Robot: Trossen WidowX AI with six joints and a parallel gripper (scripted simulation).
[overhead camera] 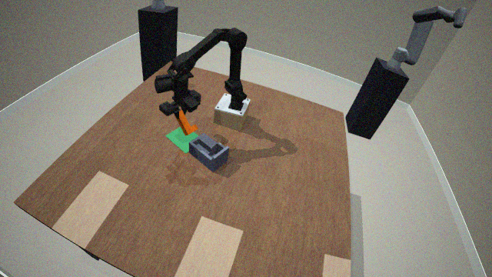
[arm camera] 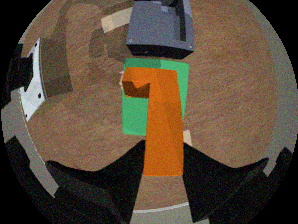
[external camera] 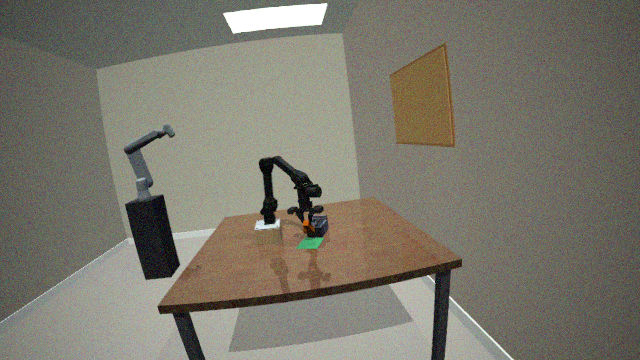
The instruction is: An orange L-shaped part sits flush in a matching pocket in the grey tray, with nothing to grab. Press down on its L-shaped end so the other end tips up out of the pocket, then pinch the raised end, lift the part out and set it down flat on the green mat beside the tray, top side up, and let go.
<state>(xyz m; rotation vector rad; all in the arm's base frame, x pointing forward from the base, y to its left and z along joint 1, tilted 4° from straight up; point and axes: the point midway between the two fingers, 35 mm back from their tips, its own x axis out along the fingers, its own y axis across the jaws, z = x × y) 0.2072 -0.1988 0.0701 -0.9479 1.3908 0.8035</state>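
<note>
Now: the green mat 10 mm ahead of my gripper tip, 20 mm to the left of it and 130 mm below it. The rest, counted from my gripper tip: orange L-shaped part (40 mm to the left, 30 mm below).
</note>
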